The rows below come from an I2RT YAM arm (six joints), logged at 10 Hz.
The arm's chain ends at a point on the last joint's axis. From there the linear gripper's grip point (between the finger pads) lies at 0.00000 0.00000 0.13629 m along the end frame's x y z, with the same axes.
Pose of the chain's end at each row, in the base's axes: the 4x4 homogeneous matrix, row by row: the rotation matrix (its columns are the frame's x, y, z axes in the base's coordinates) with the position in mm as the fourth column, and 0 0 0 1 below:
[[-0.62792 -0.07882 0.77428 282.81], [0.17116 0.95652 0.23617 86.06], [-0.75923 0.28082 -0.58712 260.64], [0 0 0 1]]
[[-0.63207 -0.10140 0.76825 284.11], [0.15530 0.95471 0.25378 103.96], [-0.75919 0.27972 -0.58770 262.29], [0 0 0 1]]
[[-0.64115 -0.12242 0.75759 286.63], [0.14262 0.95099 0.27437 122.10], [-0.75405 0.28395 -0.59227 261.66], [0 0 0 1]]
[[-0.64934 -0.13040 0.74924 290.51], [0.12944 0.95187 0.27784 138.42], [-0.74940 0.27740 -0.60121 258.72], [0 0 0 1]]
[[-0.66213 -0.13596 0.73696 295.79], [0.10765 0.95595 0.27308 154.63], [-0.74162 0.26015 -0.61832 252.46], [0 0 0 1]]
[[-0.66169 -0.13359 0.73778 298.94], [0.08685 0.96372 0.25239 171.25], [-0.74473 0.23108 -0.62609 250.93], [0 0 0 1]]
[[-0.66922 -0.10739 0.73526 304.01], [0.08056 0.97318 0.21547 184.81], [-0.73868 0.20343 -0.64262 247.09], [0 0 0 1]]
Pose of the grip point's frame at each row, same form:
[[-0.62792 -0.07882 0.77428 388.34], [0.17116 0.95652 0.23617 118.25], [-0.75923 0.28082 -0.58712 180.62], [0 0 0 1]]
[[-0.63207 -0.10140 0.76825 388.81], [0.15530 0.95471 0.25378 138.55], [-0.75919 0.27972 -0.58770 182.19], [0 0 0 1]]
[[-0.64115 -0.12242 0.75759 389.88], [0.14262 0.95099 0.27437 159.49], [-0.75405 0.28395 -0.59227 180.94], [0 0 0 1]]
[[-0.64934 -0.13040 0.74924 392.62], [0.12944 0.95187 0.27784 176.29], [-0.74940 0.27740 -0.60121 176.78], [0 0 0 1]]
[[-0.66213 -0.13596 0.73696 396.23], [0.10765 0.95595 0.27308 191.85], [-0.74162 0.26015 -0.61832 168.19], [0 0 0 1]]
[[-0.66169 -0.13359 0.73778 399.49], [0.08685 0.96372 0.25239 205.65], [-0.74473 0.23108 -0.62609 165.60], [0 0 0 1]]
[[-0.66922 -0.10739 0.73526 404.22], [0.08056 0.97318 0.21547 214.18], [-0.73868 0.20343 -0.64262 159.51], [0 0 0 1]]

